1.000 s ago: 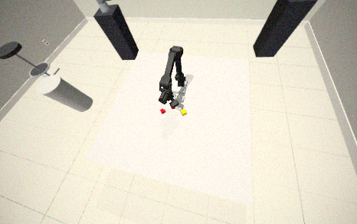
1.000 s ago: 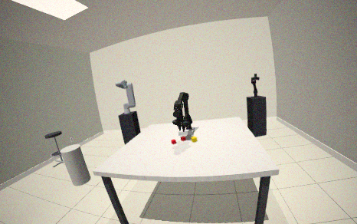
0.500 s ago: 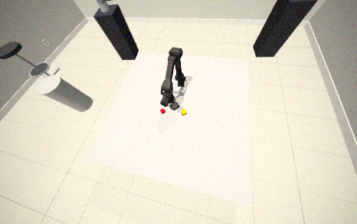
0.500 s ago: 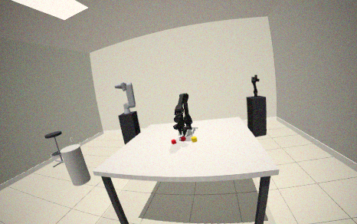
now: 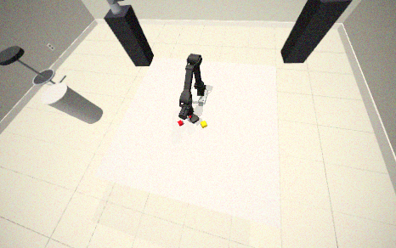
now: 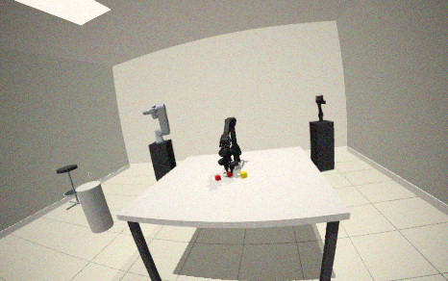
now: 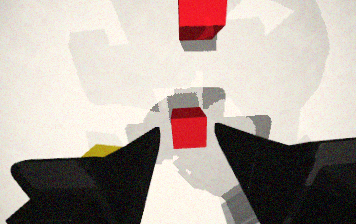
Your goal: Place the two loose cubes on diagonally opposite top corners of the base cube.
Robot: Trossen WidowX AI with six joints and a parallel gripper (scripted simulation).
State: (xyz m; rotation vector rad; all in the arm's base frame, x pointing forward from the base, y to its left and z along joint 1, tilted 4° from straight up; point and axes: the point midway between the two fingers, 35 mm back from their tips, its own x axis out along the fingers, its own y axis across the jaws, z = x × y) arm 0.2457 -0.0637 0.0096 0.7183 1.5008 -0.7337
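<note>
Now: gripper tip 110 mm to the right of the base cube, 50 mm short of it and 10 mm above it.
</note>
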